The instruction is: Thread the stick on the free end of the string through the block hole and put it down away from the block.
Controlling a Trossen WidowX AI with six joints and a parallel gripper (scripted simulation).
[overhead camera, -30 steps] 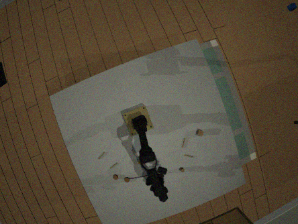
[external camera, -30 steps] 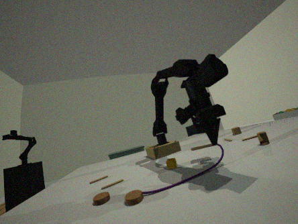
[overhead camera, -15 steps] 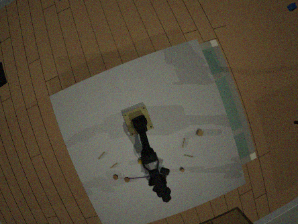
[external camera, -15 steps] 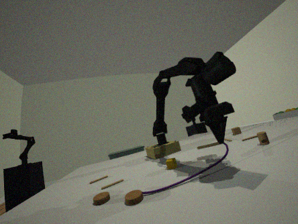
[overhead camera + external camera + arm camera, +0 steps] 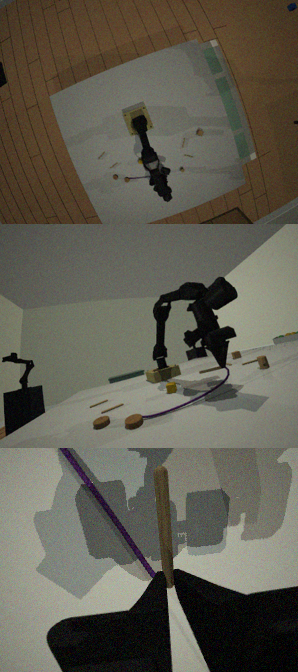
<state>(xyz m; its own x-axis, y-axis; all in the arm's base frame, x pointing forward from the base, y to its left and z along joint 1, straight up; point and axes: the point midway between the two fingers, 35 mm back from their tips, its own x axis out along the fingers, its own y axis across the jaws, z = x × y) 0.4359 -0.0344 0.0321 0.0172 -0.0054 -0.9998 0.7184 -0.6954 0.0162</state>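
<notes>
Now: the yellow block 15 cm behind my gripper tip, 10 cm to the right of it and 4 cm below it. From my gripper tip the other things lie so: wooden block 40 cm to the left, 16 cm behind, 4 cm below; then wooden cylinder 16 cm to the left, 4 cm below, 4 cm ahead.
</notes>
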